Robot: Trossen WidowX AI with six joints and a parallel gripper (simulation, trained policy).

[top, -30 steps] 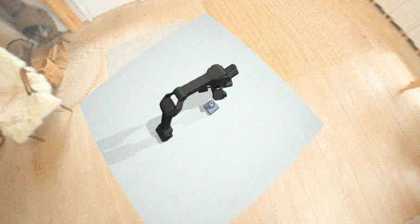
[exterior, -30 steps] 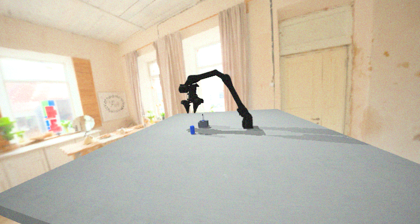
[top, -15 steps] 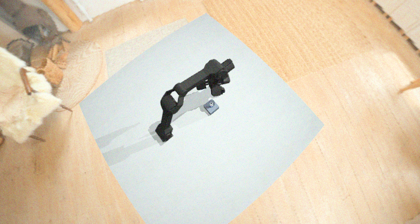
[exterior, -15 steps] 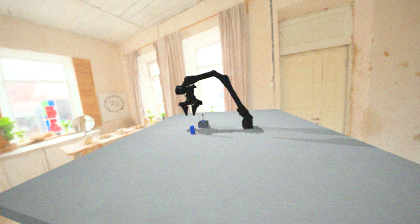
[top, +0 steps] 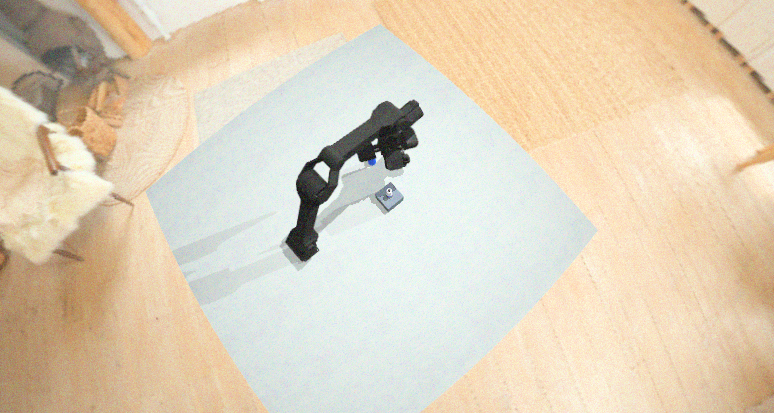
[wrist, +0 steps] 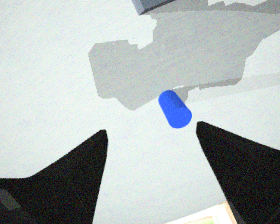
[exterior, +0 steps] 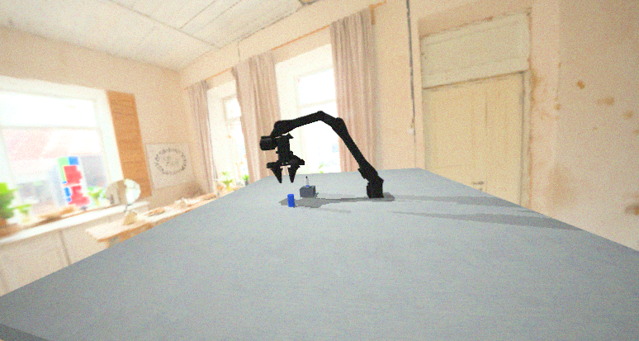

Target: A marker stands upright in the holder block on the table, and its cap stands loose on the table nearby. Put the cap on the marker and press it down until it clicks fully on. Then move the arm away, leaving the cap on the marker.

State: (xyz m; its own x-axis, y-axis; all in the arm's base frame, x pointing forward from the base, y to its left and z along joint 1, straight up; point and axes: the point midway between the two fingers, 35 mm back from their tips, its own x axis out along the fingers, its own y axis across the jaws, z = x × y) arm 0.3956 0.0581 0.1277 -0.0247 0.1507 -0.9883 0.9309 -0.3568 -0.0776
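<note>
Right now the blue cap is 70 mm below my gripper tip, 40 mm to the left of it and 30 mm behind it. Also, from my gripper tip: grey holder block (110 mm to the right, 70 mm below, 70 mm behind); then white marker (110 mm to the right, 70 mm behind, 20 mm below).
</note>
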